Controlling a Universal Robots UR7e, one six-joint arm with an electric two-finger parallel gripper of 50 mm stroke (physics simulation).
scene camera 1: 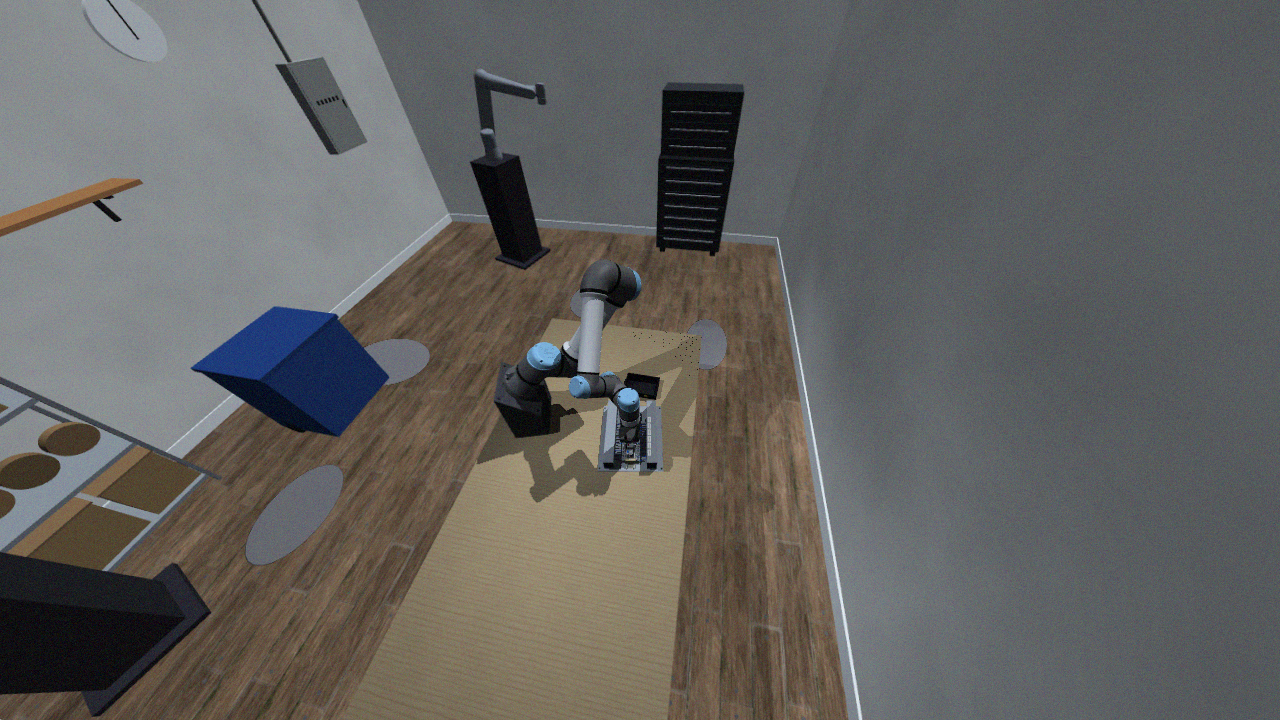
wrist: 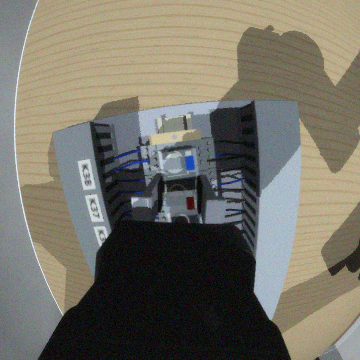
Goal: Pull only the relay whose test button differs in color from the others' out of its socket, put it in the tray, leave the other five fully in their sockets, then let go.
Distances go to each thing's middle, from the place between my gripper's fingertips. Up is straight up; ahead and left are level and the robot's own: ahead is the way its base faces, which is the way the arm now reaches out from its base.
The grey panel [scene camera 1: 641,466] is 7 cm to the left of my hand, 5 cm below it and 4 cm behind it.
